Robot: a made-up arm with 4 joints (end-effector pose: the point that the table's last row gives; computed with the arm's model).
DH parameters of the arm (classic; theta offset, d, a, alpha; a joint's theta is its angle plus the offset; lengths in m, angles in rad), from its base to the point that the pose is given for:
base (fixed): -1.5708 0.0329 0 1.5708
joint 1: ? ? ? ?
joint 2: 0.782 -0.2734 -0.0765 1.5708
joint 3: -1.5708 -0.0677 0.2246 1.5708
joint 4: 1.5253 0 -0.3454 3.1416
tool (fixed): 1.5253 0.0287 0 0
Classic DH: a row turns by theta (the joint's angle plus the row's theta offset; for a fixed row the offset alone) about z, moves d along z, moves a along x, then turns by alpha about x.
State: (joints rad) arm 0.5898 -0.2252 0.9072 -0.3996
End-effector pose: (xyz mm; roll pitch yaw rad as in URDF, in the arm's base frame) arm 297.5 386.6 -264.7 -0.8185 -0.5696 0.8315
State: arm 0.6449 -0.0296 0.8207 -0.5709
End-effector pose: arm 269.4 285.8 -365.2 -0.9678 -0.1920 0.9467
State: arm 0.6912 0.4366 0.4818 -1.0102
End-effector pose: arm 192.8 39.1 -384.6 -1.0410 0.7203 0.8933
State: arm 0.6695 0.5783 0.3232 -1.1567
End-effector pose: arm 171.7 3.5 -340.0 -1.0049 0.9748 0.8235
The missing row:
joint 1: 0.7888 0 -0.1663 0
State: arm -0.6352 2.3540 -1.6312 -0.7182
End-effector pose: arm 302.9 54.3 -296.8 -1.5602 0.5704 -1.6248
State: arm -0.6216 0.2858 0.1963 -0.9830
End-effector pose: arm 197.9 416.7 27.5 0.0318 -0.3858 0.9434
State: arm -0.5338 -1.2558 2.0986 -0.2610
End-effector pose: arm 188.0 62.0 375.7 1.4610 -0.0708 -2.0804
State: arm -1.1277 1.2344 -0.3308 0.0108
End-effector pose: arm 483.8 554.8 -73.5 -0.1164 0.3276 -0.0479
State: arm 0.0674 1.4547 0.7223 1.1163
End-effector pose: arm 650.4 413.9 -311.4 -1.4819 -1.1470 0.6418
